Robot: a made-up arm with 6 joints.
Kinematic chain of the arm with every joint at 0, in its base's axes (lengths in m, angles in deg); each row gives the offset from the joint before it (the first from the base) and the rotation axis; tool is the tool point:
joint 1: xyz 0 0 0.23 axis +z
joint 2: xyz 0 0 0 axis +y
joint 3: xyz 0 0 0.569 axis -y
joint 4: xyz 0 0 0 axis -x
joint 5: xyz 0.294 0 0 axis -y
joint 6: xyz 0 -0.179 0 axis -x
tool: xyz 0 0 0
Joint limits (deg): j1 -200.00..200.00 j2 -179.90..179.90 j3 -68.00..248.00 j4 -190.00..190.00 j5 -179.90..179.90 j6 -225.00..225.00
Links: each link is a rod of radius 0.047 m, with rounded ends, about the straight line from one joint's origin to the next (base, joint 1, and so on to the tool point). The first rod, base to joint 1, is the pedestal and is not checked.
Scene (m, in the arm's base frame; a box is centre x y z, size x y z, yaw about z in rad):
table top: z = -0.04
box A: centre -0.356 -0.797 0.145 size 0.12 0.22 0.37 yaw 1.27
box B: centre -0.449 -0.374 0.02 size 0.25 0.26 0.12 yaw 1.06
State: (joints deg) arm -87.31 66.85 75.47 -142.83 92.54 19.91
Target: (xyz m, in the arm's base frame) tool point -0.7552 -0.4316 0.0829
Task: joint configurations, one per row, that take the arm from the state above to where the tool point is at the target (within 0.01 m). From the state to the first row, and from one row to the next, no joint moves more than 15 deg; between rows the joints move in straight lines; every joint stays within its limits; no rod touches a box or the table.
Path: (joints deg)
1: -100.30 53.98 74.78 -131.39 90.63 23.06
2: -113.30 41.11 74.10 -119.96 88.71 26.21
3: -126.29 28.24 73.41 -108.52 86.80 29.35
4: -132.54 40.71 76.83 -112.45 87.95 27.47
5: -138.80 53.18 80.25 -116.38 89.09 25.58
6: -145.05 65.65 83.68 -120.30 90.24 23.69
7: -151.30 78.13 87.10 -124.23 91.39 21.80
8: -157.56 90.60 90.52 -128.16 92.54 19.91

